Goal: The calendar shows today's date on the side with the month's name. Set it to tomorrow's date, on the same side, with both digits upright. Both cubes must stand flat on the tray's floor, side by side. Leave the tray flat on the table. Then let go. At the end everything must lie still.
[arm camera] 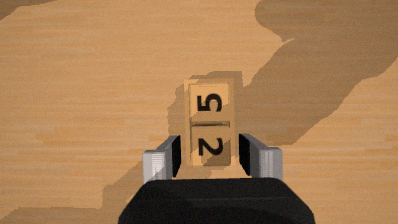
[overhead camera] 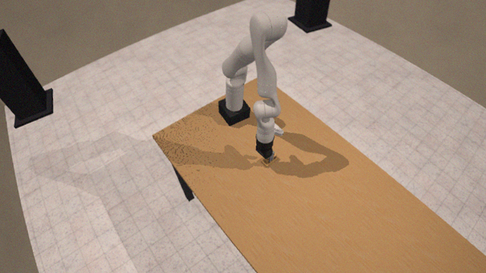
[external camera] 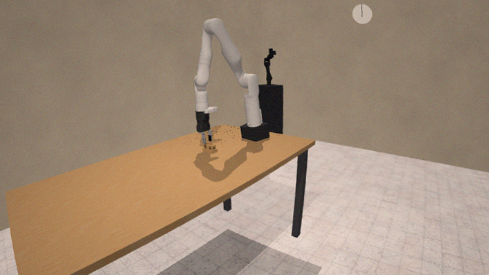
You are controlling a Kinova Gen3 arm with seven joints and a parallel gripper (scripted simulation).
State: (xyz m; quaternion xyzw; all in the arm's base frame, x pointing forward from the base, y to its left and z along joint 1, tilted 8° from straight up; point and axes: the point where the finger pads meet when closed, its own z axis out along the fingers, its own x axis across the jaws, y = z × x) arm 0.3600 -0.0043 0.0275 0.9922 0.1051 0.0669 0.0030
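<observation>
Right now my hand is 4 cm above the wooden date cube. From my hand the other things lie so: wooden tray (2 cm to the left, 6 cm below).
</observation>
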